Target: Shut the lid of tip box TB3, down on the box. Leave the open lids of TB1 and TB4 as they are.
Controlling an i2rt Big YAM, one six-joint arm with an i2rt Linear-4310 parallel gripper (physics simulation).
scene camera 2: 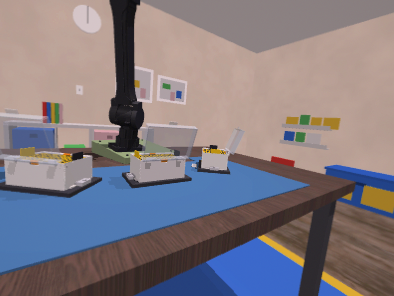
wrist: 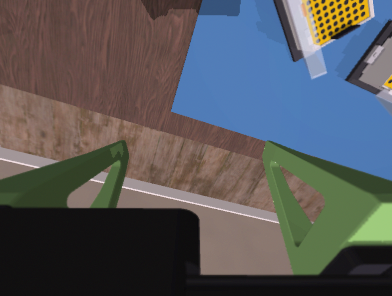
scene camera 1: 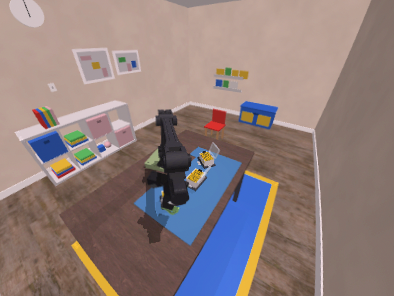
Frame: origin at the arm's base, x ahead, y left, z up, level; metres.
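Seen in the pictures: gripper, fingertip midpoint: point(wrist: 195, 148); arm's base at its link origin: point(scene camera 2: 127, 148).
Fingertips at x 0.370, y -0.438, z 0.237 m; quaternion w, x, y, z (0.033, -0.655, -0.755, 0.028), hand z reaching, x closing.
Offsets run from my fingertips to a thing's top centre. "spot": to the spot under its first point. Level surfaces: height alone.
Three white tip boxes with yellow racks stand on the mat. The far one point(scene camera 1: 206, 159) point(scene camera 2: 214, 161), the middle one point(scene camera 1: 195, 178) point(scene camera 2: 158, 171) and the near one {dx -0.152, dy +0.177, dz -0.202 m} point(scene camera 2: 42, 172), mostly hidden behind the arm in scene camera 1, all have clear lids standing open. The far lid {dx -0.025, dy +0.667, dz -0.115 m} point(scene camera 1: 214, 150) point(scene camera 2: 235, 141) and the middle lid {spot: dx +0.006, dy +0.366, dz -0.162 m} point(scene camera 2: 172, 142) show clearly. No labels are readable, so I cannot tell which is TB3. The wrist view shows parts of a box {spot: dx -0.117, dy +0.196, dz -0.211 m} point(wrist: 340, 19) and another {spot: dx -0.066, dy +0.318, dz -0.242 m} point(wrist: 377, 67) at upper right. My gripper point(scene camera 1: 170, 209) point(wrist: 195, 148) is open and empty, away from both boxes in the wrist view.
The blue mat {dz -0.268 m} point(scene camera 1: 200, 215) point(scene camera 2: 225, 200) point(wrist: 225, 75) lies on the dark wooden table {dz -0.271 m} point(scene camera 1: 115, 220) point(scene camera 2: 150, 245) point(wrist: 90, 50). The green robot base point(scene camera 1: 154, 161) point(scene camera 2: 102, 149) stands behind the boxes in scene camera 2. The near and middle boxes' open lids rise above their boxes.
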